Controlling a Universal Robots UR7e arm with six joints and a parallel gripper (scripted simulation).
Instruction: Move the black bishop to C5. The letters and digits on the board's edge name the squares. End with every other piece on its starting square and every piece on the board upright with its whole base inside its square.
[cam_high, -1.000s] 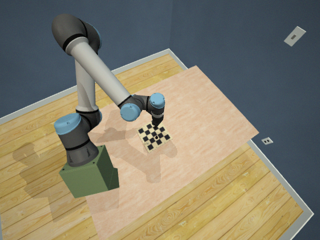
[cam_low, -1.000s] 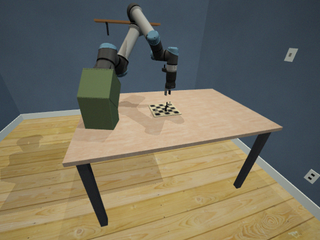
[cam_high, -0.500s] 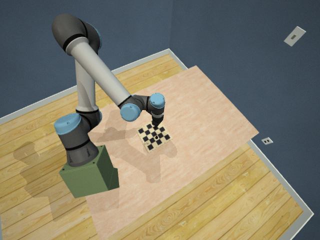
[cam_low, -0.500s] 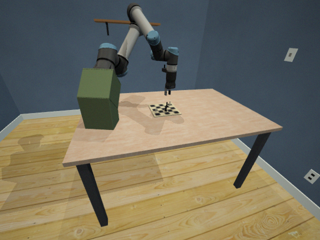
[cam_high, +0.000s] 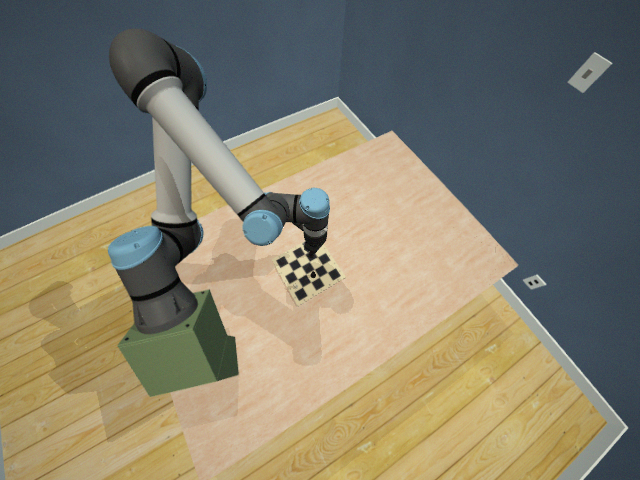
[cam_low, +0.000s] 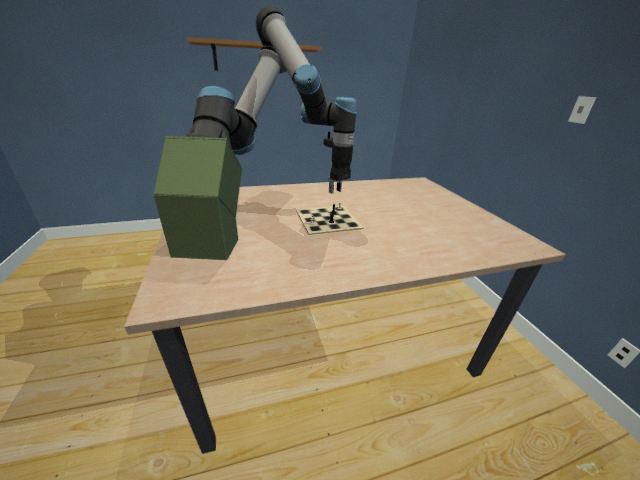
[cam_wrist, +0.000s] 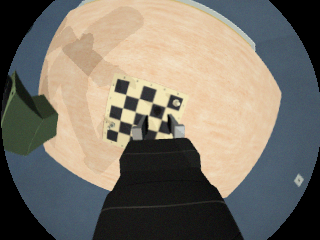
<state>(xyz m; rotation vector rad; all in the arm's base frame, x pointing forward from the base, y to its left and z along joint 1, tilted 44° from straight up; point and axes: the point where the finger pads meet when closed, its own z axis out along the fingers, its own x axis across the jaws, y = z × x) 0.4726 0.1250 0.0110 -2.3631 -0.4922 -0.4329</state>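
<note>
My gripper is now 30 mm past the chessboard, 40 mm to the left of it and 120 mm above it.
</note>
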